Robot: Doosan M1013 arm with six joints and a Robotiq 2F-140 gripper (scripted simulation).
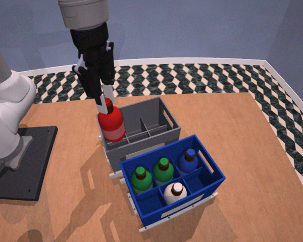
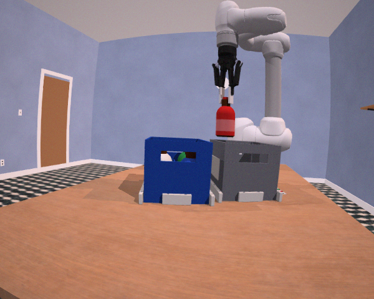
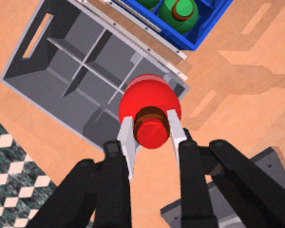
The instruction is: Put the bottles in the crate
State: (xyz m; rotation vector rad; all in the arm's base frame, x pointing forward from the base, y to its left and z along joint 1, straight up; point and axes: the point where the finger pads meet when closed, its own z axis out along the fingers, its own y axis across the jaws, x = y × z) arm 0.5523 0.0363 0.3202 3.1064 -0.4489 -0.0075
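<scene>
Now: the red bottle 80 mm below my hand. Round my hand: blue crate 270 mm below, 200 mm ahead, 110 mm to the right; green bottle 260 mm below, 170 mm ahead, 70 mm to the right; grey crate 270 mm below, 80 mm to the left, 60 mm ahead.
</scene>
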